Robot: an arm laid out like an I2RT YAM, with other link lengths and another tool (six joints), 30 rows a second.
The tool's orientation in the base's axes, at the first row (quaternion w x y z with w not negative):
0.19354 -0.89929 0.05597 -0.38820
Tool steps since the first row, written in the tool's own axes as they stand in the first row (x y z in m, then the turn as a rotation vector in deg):
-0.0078 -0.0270 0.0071 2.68 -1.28 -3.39
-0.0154 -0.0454 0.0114 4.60 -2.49 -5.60
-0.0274 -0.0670 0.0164 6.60 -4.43 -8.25
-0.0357 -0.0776 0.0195 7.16 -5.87 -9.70
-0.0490 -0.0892 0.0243 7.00 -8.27 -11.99
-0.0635 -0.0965 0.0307 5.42 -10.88 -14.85
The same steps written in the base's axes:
-0.0016 0.0289 0.0009 -0.65 -0.53 4.43
-0.0047 0.0491 0.0002 -0.97 -0.57 7.58
-0.0105 0.0734 -0.0025 -1.59 -0.10 11.35
-0.0145 0.0862 -0.0059 -2.32 0.64 13.19
-0.0209 0.1017 -0.0134 -4.19 2.19 15.45
-0.0266 0.1140 -0.0243 -7.48 4.11 17.19

